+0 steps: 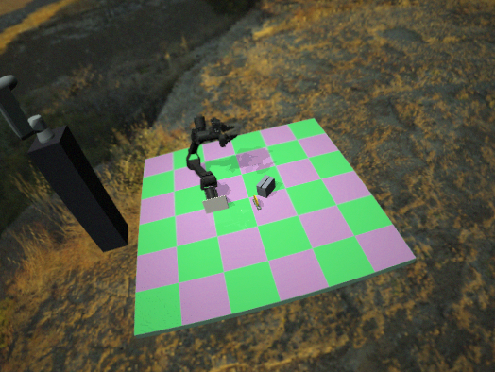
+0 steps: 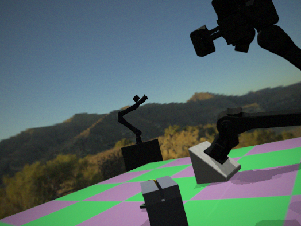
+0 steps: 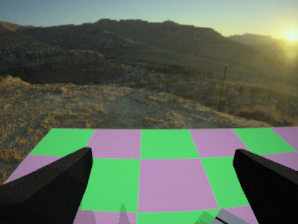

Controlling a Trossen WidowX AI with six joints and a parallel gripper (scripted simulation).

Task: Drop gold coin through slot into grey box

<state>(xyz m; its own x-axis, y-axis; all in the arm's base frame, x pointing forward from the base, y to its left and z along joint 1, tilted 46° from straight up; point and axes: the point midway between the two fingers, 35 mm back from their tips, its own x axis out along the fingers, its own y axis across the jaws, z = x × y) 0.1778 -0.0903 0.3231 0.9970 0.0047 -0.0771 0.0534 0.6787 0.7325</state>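
The gold coin is 250 mm to the right of my gripper tip and 310 mm below it.
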